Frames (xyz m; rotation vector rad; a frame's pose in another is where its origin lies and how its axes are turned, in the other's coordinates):
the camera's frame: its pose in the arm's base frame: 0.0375 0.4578 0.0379 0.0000 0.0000 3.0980
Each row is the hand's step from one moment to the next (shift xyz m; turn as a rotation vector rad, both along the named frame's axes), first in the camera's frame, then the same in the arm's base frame.
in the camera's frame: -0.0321 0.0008 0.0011 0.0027 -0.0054 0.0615
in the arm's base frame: 0.0320 -0.0022 0.0011 -0.0025 0.0055 0.0615
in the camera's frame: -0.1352 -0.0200 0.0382 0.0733 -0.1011 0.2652
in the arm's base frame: 0.1359 0.0141 0.0382 -0.0688 0.1042 0.2652
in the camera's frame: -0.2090 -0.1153 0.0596 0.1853 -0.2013 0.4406
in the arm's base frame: 0.2138 0.1061 0.0596 -0.1764 0.2092 0.4406
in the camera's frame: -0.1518 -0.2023 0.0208 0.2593 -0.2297 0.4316
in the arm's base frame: 0.1605 0.1955 0.0208 -0.2490 0.2408 0.4316
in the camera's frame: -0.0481 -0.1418 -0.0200 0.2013 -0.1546 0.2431
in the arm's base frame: 0.0542 0.1396 -0.0200 -0.1944 0.1632 0.2431
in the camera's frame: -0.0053 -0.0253 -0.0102 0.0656 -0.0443 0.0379
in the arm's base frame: 0.0064 0.0250 -0.0102 -0.0636 0.0471 0.0379
